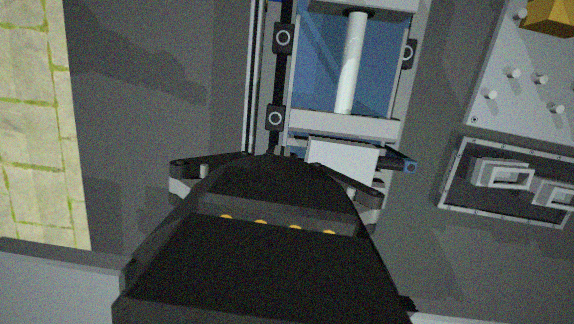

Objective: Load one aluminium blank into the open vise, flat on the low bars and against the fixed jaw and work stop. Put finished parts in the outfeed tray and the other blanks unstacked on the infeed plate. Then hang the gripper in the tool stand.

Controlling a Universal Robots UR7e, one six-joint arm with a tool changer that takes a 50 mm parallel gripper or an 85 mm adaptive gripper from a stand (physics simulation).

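Frame: origin at the arm's base, x back, y right, z up, level; centimetres.
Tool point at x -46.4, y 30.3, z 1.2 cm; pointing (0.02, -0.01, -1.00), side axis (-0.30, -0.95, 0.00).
Note:
Pixels of each thing's top centre, then the offset from my tool point to it. "*": a spot on its surface instead.
- pale aluminium blank at its top centre: [341,164] dz -18.0, dx -0.8, dy -5.4 cm
- vise at its top centre: [346,81] dz -19.5, dx +6.2, dy -6.7 cm
- work stop at a spot on its surface: [409,166] * dz -19.5, dx -2.3, dy -11.9 cm
- light plate at its top centre: [563,70] dz -28.6, dx +4.0, dy -34.9 cm
- yellow block at a spot on its surface: [552,17] * dz -25.0, dx +9.6, dy -29.3 cm
- long rail at its top centre: [251,73] dz -24.4, dx +8.4, dy +1.9 cm
- grey ledge at a spot on its surface: [55,290] * dz -1.2, dx +2.6, dy +3.9 cm
My gripper [278,149] is shut, with its narrow fingertips together and no part seen between them; its dark body covers the lower middle. Just right of the tips, a pale aluminium blank [345,156] lies in the vise [407,95], close below the jaw [342,125] that carries the spindle. My gripper hides the blank's lower left part and the opposite jaw. The work stop [409,166], dark with a blue end, is at the blank's right side. Two hollow finished parts [510,176] [560,195] stand in the tray [502,146] at the right.
A light plate [525,117] with upright pegs stands beyond the tray at the upper right, with a yellow block [552,17] at its far end. A long rail [251,75] runs along the vise's left side. A pale stone-patterned strip [30,130] is at far left, above a grey ledge [55,290].

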